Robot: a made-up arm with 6 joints. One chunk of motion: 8 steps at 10 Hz.
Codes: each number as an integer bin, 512 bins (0 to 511) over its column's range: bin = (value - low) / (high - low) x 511, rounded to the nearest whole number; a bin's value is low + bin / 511 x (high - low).
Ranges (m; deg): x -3.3..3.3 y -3.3..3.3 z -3.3..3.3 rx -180..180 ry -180..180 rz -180..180
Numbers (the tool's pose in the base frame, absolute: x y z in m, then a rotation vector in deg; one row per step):
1: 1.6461 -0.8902 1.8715 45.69 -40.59 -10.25
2: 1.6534 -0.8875 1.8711 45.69 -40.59 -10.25
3: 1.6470 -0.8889 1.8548 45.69 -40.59 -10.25
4: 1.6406 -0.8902 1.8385 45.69 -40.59 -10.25
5: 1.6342 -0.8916 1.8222 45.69 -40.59 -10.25
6: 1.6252 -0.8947 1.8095 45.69 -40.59 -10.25
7: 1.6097 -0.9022 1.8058 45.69 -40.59 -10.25
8: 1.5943 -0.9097 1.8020 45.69 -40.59 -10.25
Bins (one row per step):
1: 383 187 400 320 198 241
2: 384 187 400 320 198 241
3: 383 187 399 320 198 241
4: 383 187 398 320 198 241
5: 382 186 397 320 198 241
6: 381 186 396 320 198 241
7: 380 186 395 320 198 241
8: 379 185 395 320 198 241

